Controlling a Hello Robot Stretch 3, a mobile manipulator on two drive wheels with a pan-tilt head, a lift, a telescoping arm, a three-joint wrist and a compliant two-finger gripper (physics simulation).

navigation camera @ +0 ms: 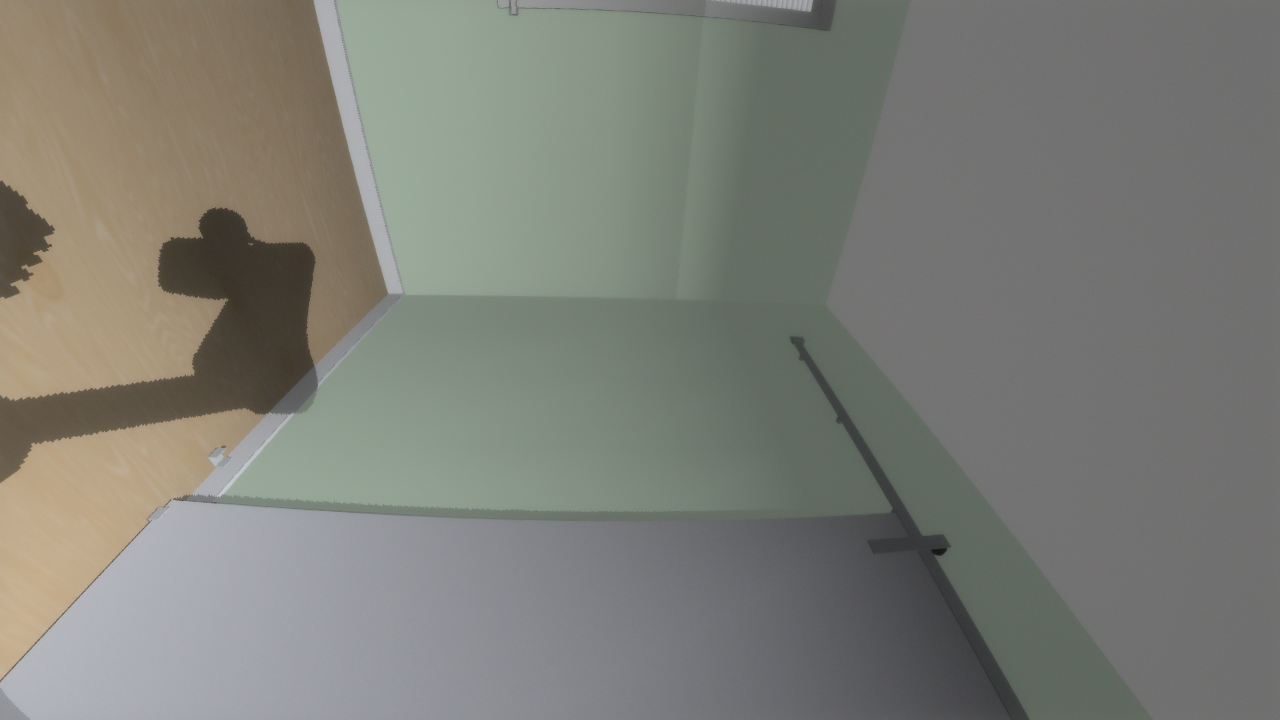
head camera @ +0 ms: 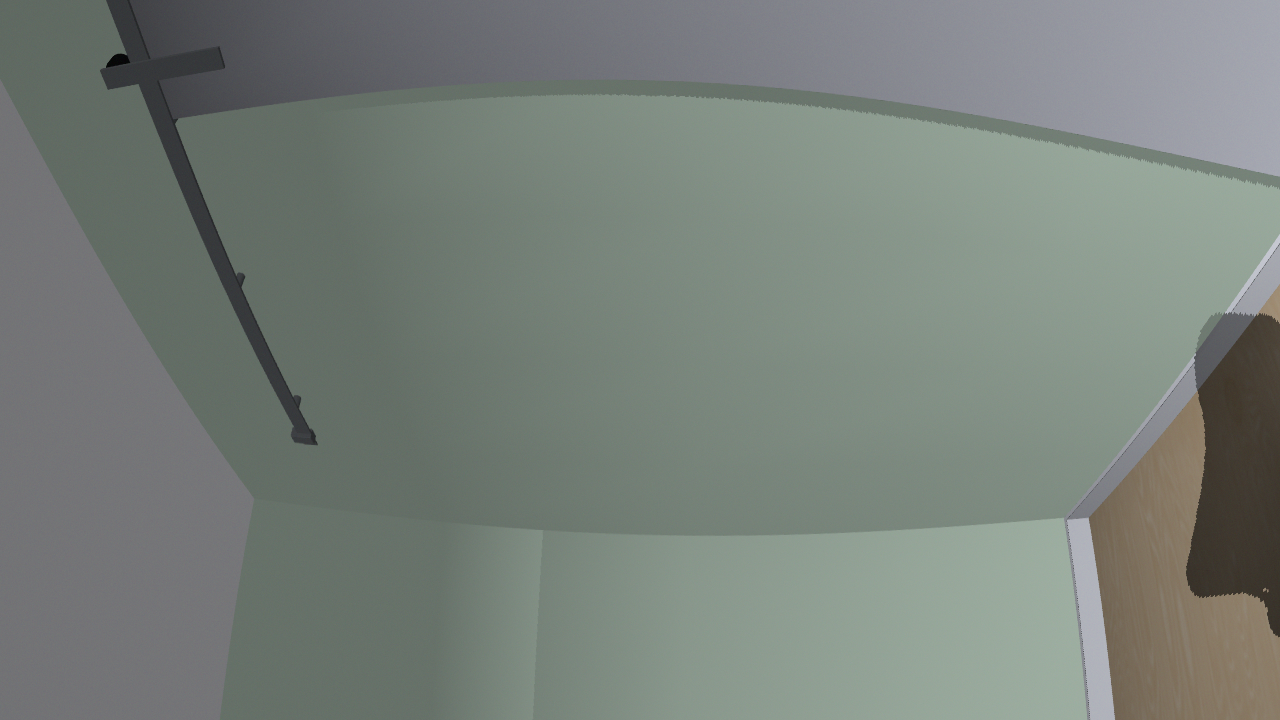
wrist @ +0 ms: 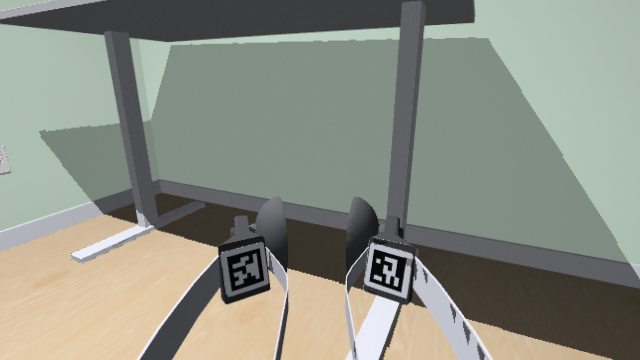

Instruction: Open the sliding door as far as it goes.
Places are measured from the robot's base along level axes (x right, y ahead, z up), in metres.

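Pixels of known places: gripper, fingertip midpoint: (wrist: pixel 317 222).
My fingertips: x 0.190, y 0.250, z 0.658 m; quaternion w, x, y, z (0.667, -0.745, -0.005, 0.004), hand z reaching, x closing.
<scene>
Behind a point stands the place of what it marks.
The sliding door is a plain grey panel (head camera: pixel 716 40) @(x 0.190, y -1.082, z 1.252 m) (navigation camera: pixel 501 617) @(x 0.031, y -1.010, z 1.020 m), along the top in the head view and the bottom in the navigation view. It hangs from a dark rail (head camera: pixel 204 214) @(x 0.454, y -1.216, z 2.067 m) (navigation camera: pixel 864 456) @(x 0.454, y -1.216, z 2.061 m) by a dark hanger strap (head camera: pixel 192 67) @(x 0.172, y -1.067, z 1.968 m) (navigation camera: pixel 890 544) @(x 0.167, y -1.065, z 1.971 m). The rail runs past the door's edge along green wall to an end stop (head camera: pixel 304 437) @(x 1.095, y -1.494, z 2.074 m) (navigation camera: pixel 795 341) @(x 1.090, y -1.498, z 2.067 m). The door's handle does not show. My gripper (wrist: pixel 317 222) @(x 0.190, y 0.250, z 0.658 m) is open, with nothing between its fingers. It faces a table, and the door does not show in the wrist view.
A dark table (wrist: pixel 250 20) @(x -0.051, y 1.279, z 0.925 m) with grey legs (wrist: pixel 406 115) @(x 0.429, y 0.983, z 0.639 m) stands ahead in the wrist view. A small floor guide (navigation camera: pixel 218 456) @(x 0.404, y -1.173, z 0.034 m) sits by the skirting board. The robot's shadow (navigation camera: pixel 259 340) @(x 0.816, y -1.150, z 0.000 m) falls on the wooden floor (navigation camera: pixel 107 143) @(x 0.947, y -0.483, z 0.000 m). Green walls (head camera: pixel 716 313) @(x 0.715, y -1.380, z 1.216 m) meet at a corner.
</scene>
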